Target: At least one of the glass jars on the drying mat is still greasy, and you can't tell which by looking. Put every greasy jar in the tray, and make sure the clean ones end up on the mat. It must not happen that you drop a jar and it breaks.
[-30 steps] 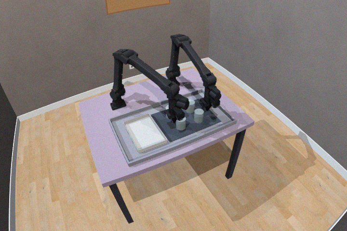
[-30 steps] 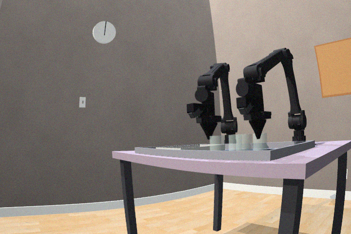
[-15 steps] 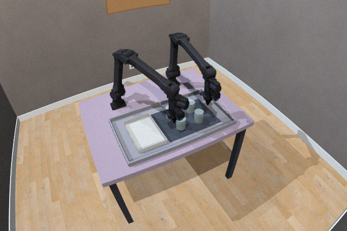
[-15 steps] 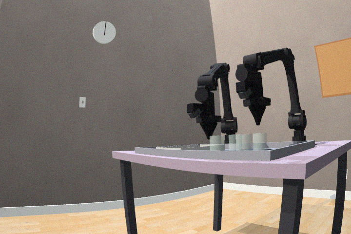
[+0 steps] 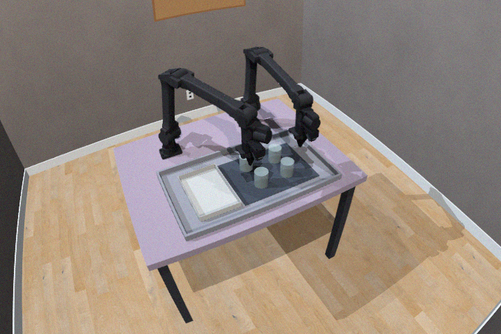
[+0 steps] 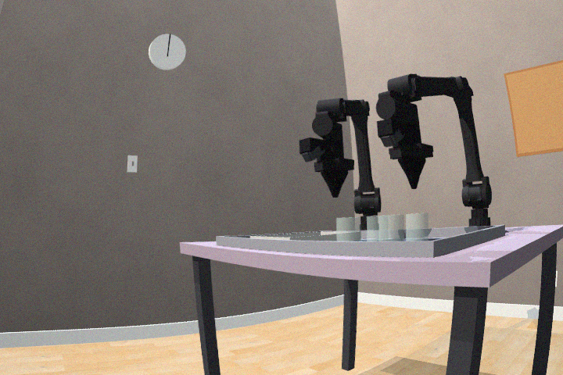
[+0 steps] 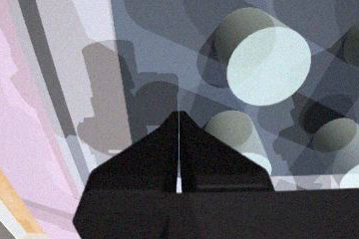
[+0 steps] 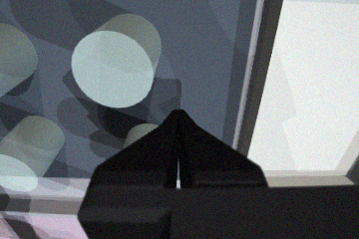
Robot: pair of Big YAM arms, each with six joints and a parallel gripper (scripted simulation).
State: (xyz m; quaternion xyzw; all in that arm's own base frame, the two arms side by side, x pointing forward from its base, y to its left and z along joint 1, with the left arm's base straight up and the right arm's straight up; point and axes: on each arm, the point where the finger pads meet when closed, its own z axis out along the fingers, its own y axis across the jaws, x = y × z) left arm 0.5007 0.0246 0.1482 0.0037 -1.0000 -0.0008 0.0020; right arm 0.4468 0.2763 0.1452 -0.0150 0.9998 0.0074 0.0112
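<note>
The dark drying mat lies 15 cm below my left hand, 13 cm to the right of it and 7 cm behind it. Also, from my left hand: white tray (45 cm to the right, 14 cm below, 10 cm behind).
My right hand is 50 mm past the dark drying mat, 130 mm to the right of it and 140 mm above it. Round my right hand: white tray: 80 mm behind, 180 mm to the right, 140 mm below.
</note>
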